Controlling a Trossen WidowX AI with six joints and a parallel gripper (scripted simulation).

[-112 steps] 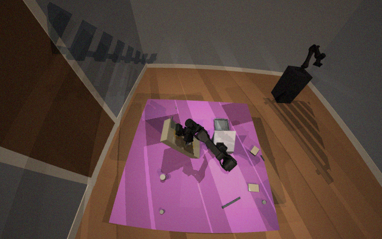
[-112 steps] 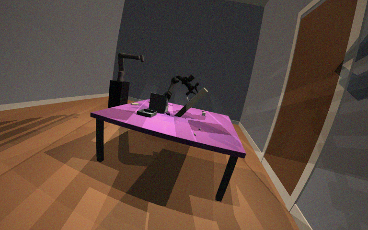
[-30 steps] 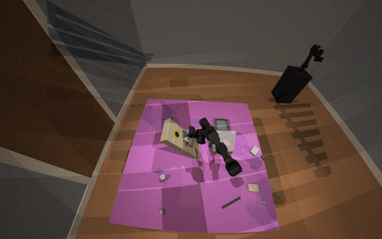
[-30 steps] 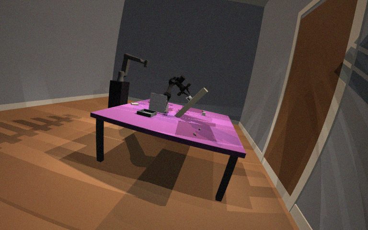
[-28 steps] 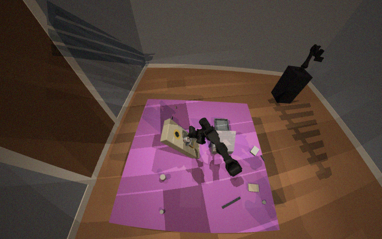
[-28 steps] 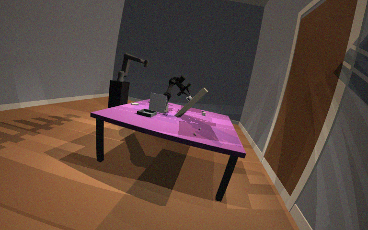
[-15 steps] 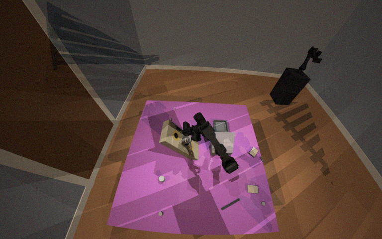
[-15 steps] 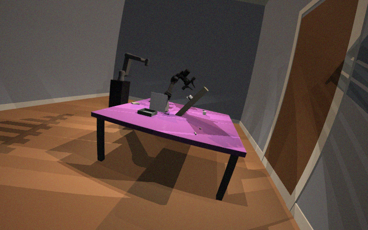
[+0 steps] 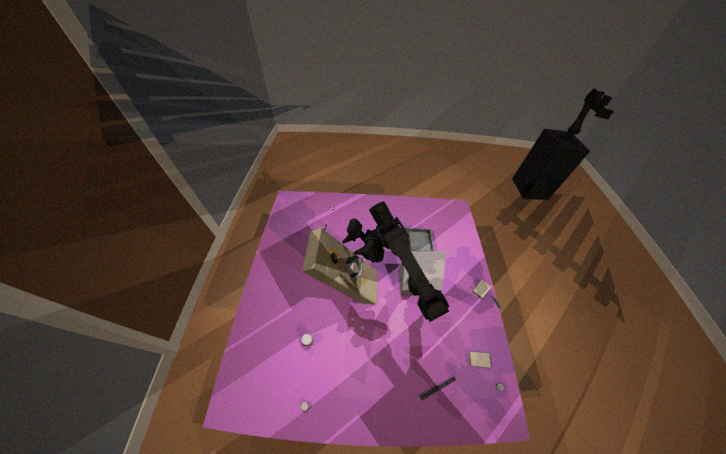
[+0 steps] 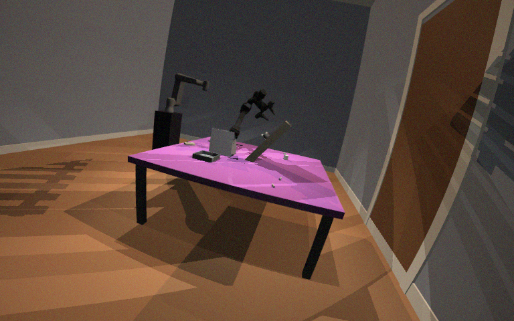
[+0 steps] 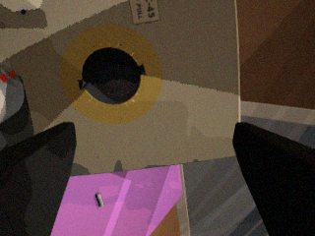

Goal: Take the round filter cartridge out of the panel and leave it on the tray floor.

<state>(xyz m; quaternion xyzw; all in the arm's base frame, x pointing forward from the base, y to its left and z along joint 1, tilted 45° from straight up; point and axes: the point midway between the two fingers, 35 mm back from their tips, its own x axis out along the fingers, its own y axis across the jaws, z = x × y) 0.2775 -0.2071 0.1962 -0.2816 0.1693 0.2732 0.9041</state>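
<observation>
My gripper tip is now 150 mm above the round grey filter cartridge, 20 mm past it and 10 mm to the right of it. Round my gripper tip: dark tray 380 mm behind, 350 mm below, 270 mm to the right.
</observation>
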